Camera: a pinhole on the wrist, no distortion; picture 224 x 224 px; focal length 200.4 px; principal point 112.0 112.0 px. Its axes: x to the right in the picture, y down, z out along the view. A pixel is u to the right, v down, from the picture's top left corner.
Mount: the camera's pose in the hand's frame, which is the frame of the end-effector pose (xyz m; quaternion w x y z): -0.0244 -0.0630 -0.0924 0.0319 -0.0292 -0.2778 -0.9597
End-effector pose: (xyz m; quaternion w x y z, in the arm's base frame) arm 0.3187 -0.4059 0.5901 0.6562 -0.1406 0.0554 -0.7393
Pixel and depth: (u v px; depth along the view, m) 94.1 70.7 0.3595
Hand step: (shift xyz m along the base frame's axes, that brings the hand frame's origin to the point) 0.2305 -0.0237 0.1122
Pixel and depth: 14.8 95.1 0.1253
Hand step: 0.0119 -0.0413 0.0043
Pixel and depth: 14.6 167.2 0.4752
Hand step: 0.1652 -0.2058 0.3520
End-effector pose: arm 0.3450 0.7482 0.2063 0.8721 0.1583 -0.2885 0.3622
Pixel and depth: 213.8 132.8 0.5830
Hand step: -0.4767 -0.2512 0.1871
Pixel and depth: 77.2 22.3 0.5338
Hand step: -0.3569 0.2235 0.2477
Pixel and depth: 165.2 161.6 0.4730
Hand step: -0.2788 -0.1907 0.2265
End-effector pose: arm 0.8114 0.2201 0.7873 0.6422 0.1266 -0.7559 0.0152
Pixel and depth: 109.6 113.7 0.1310
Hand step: -0.0168 0.0056 -0.0197
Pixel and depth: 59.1 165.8 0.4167
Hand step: -0.3309 -0.0083 0.0626
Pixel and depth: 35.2 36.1 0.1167
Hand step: 0.0088 0.0377 0.0297
